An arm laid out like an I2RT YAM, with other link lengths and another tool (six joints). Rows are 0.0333 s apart.
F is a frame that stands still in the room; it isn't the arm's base.
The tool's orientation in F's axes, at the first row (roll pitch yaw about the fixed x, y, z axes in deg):
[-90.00, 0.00, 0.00]
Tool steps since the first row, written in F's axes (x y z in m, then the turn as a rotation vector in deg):
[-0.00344, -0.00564, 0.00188, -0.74, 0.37, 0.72]
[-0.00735, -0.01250, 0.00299, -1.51, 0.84, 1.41]
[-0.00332, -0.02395, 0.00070, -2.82, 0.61, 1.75]
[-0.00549, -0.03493, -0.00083, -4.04, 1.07, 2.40]
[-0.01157, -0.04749, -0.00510, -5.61, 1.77, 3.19]
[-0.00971, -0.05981, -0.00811, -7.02, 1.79, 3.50]
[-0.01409, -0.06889, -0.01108, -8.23, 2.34, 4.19]
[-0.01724, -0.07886, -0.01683, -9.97, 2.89, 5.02]
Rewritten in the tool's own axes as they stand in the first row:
[-0.00344, -0.00188, -0.00564, -0.74, -0.72, 0.37]
[-0.00735, -0.00299, -0.01250, -1.51, -1.41, 0.84]
[-0.00332, -0.00070, -0.02395, -2.82, -1.75, 0.61]
[-0.00549, 0.00083, -0.03493, -4.04, -2.40, 1.07]
[-0.01157, 0.00510, -0.04749, -5.61, -3.19, 1.77]
[-0.00971, 0.00811, -0.05981, -7.02, -3.50, 1.79]
[-0.01409, 0.01108, -0.06889, -8.23, -4.19, 2.34]
[-0.01724, 0.01683, -0.07886, -9.97, -5.02, 2.89]

